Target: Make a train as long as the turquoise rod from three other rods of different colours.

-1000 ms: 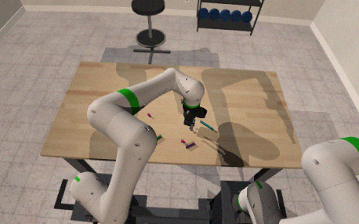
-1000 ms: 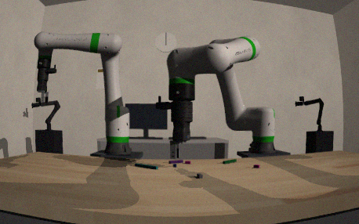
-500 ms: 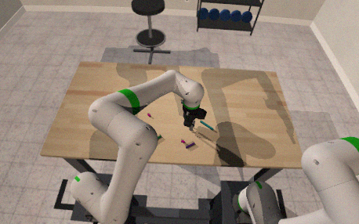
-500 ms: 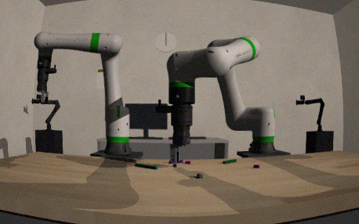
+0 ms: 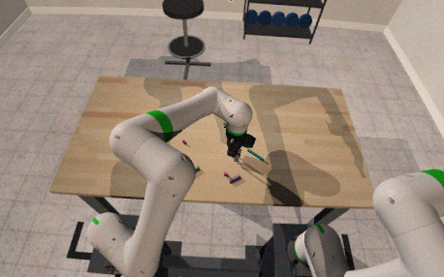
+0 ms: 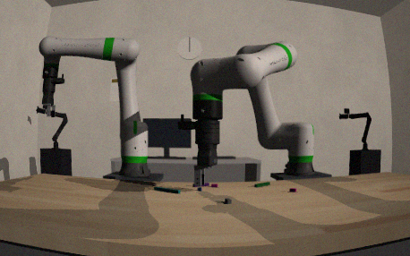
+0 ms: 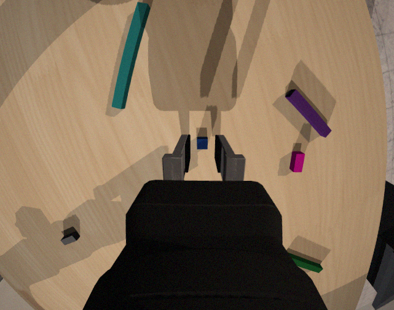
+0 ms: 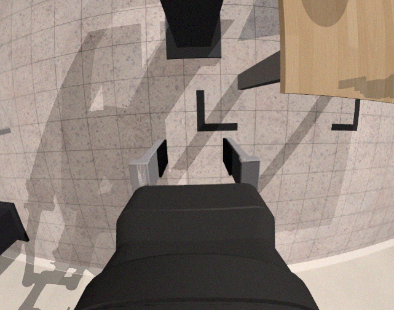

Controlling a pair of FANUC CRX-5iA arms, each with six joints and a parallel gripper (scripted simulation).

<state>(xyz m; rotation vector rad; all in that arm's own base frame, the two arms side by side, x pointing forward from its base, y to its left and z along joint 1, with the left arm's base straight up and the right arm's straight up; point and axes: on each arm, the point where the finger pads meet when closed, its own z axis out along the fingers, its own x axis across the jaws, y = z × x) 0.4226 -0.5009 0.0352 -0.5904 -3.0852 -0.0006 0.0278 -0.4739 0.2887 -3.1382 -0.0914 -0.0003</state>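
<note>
Right now my left hand is 3 cm above the blue rod. The rest, counted from my left hand: purple rod 11 cm behind, 1 cm to the left, 3 cm below; grey rod 22 cm ahead, 7 cm to the left, 3 cm below; turquoise rod 4 cm ahead, 10 cm to the right, 3 cm below.
</note>
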